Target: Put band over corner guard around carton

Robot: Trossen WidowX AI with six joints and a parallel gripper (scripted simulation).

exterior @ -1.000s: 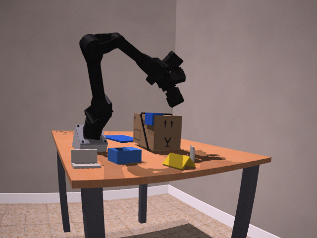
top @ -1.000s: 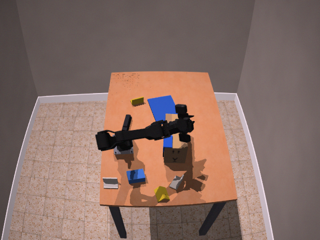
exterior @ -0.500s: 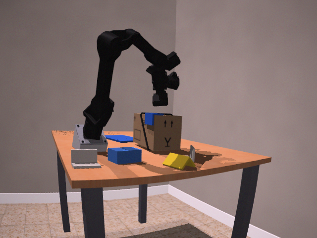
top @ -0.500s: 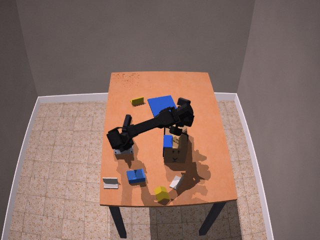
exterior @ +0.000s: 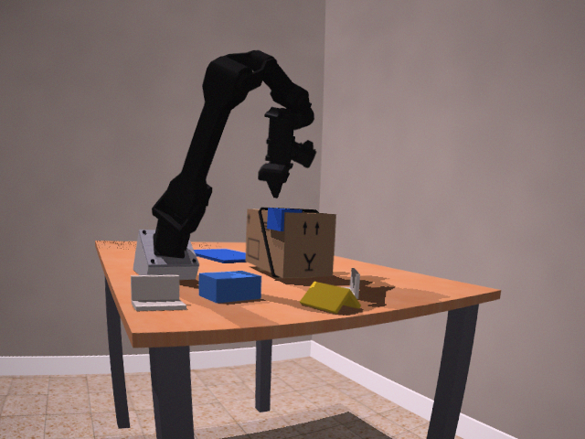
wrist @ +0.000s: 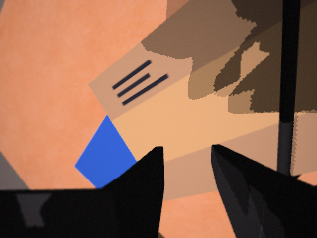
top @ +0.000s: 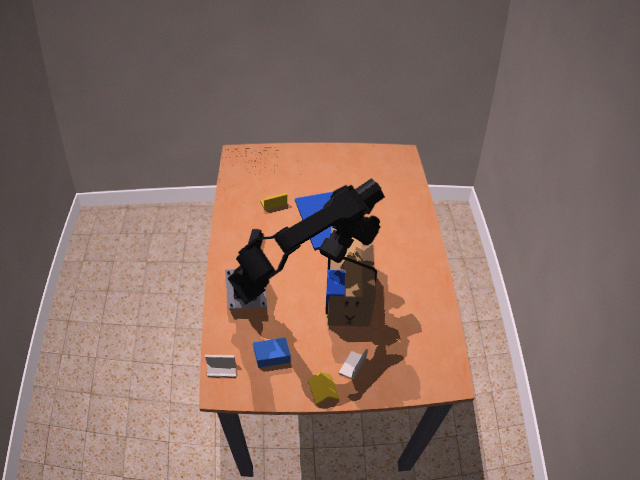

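My gripper is now 120 mm to the left of the blue corner guard, 70 mm above it and 40 mm past it. From my hand the other things lie so: brown carton 130 mm below, 40 mm to the right, 10 mm ahead; then blue box 260 mm to the right, 190 mm below, 190 mm behind; then flat blue sheet 270 mm to the left, 210 mm below, 50 mm behind.
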